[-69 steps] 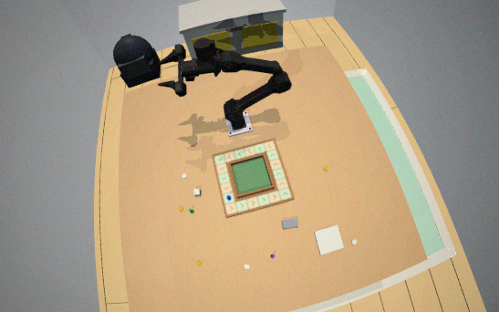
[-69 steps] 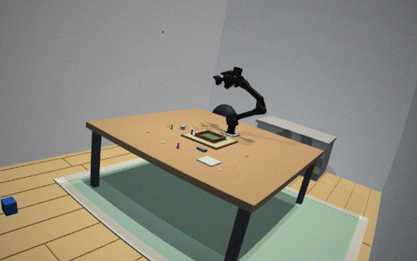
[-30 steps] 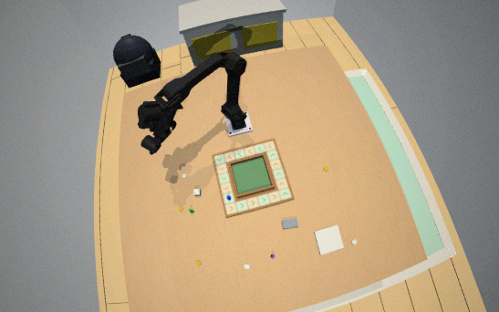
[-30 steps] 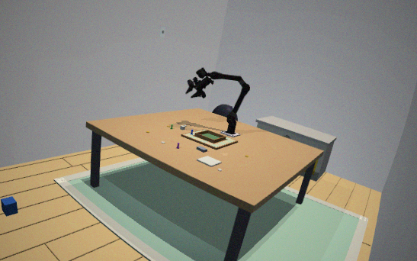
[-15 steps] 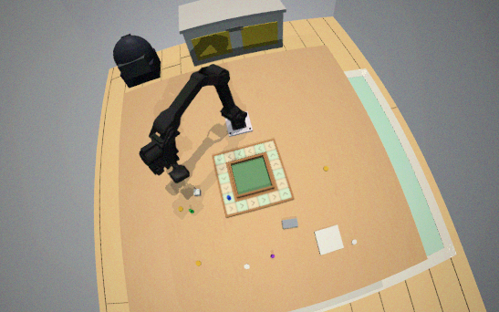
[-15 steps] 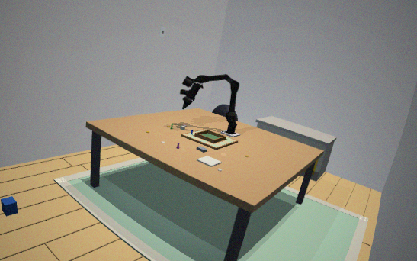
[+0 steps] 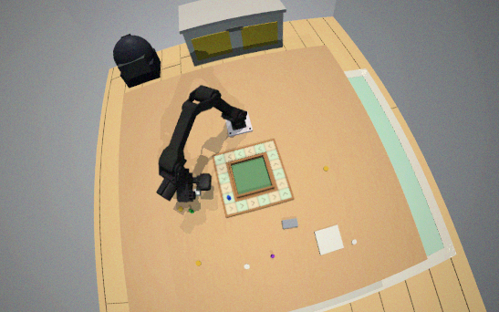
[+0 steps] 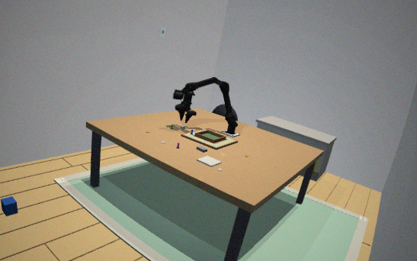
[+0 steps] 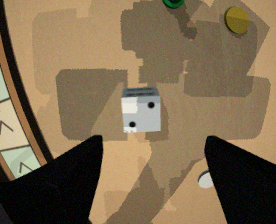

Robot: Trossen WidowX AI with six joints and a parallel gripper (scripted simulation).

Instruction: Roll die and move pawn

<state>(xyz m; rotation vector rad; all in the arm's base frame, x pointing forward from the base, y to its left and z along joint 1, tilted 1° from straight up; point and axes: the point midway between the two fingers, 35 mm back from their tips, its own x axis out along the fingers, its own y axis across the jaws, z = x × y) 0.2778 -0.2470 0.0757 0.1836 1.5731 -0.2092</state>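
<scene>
Right now my gripper tip is 40 mm above the white die and 10 mm to the right of it. The rest, counted from my gripper tip: green dice tray (240 mm to the left, 50 mm below, 10 mm behind); blue pawn (130 mm to the left, 60 mm ahead, 30 mm below); green pawn (80 mm ahead, 40 mm to the right, 40 mm below).
</scene>
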